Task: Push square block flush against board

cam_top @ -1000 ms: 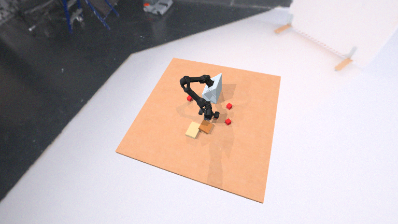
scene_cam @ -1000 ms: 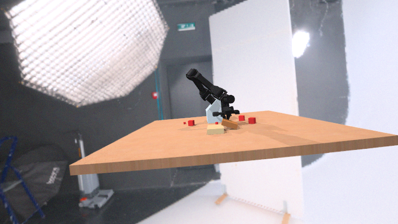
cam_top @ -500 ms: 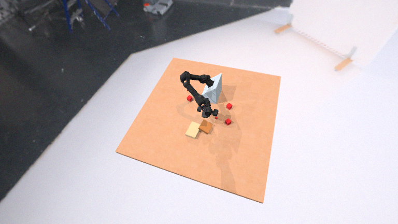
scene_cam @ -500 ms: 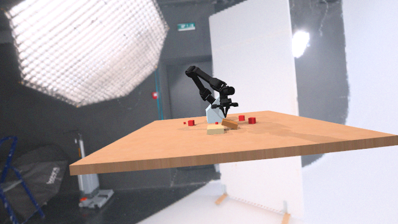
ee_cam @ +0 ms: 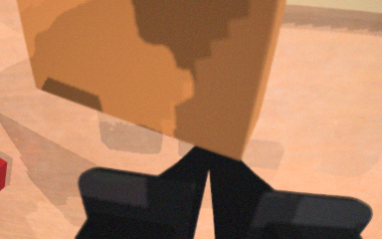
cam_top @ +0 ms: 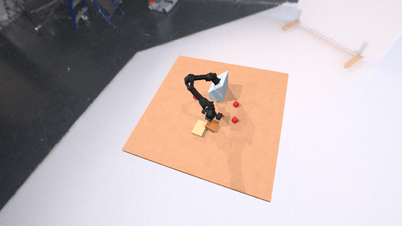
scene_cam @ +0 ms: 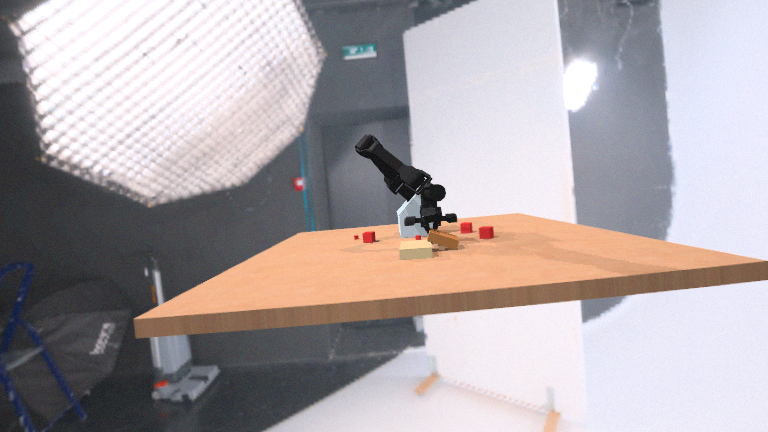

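My gripper tip is 9 cm short of the square block, 3 cm below it and 2 cm to the right of it. Round my gripper tip: board 14 cm ahead, 7 cm to the right, 1 cm above.
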